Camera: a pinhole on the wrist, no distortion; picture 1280 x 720 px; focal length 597.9 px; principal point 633.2 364.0 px. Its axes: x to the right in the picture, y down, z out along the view. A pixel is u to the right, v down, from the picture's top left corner.
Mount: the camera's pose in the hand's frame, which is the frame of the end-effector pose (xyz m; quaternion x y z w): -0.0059 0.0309 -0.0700 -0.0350 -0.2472 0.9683 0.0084
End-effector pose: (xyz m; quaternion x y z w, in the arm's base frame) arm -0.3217 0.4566 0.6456 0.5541 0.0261 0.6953 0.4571
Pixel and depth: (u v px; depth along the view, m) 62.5 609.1 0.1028
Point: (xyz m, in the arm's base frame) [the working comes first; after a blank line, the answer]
In the camera's frame: -0.0981 0.0421 0.1028

-0.2787 0.5440 0.6793
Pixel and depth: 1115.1 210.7 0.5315
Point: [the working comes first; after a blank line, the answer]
In the camera's frame: 0.4284 -0.1363 0.5315

0.0616 -0.0087 0.4118
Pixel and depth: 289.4 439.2 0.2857
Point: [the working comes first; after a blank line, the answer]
In the camera's frame: -0.1643 0.0359 0.2857

-0.0931 0.5493 0.7374
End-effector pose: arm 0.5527 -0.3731 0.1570 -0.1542 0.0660 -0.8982 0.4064
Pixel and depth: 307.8 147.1 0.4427
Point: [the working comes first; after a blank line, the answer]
In the camera's frame: -0.2409 -0.1606 0.4427

0.5283 -0.4905 0.6006
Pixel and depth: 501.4 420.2 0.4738
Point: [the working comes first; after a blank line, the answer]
In the camera's frame: -0.1044 0.0445 0.4738

0.4528 -0.2616 0.5409
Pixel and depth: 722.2 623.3 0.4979
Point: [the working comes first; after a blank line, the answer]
In the camera's frame: 0.0741 0.2159 0.4979

0.4299 -0.0242 0.4705
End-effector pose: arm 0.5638 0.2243 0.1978 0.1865 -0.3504 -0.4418 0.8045
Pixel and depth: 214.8 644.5 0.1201
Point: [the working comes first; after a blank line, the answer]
In the camera's frame: -0.0840 0.0563 0.1201

0.5335 0.1235 0.1867
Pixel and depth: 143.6 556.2 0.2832
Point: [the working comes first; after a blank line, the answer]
In the camera's frame: -0.2319 0.0910 0.2832

0.4184 -0.0507 0.2645
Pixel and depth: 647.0 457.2 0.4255
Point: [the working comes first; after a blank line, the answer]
In the camera's frame: 0.0098 0.0663 0.4255

0.2165 0.1413 0.2238
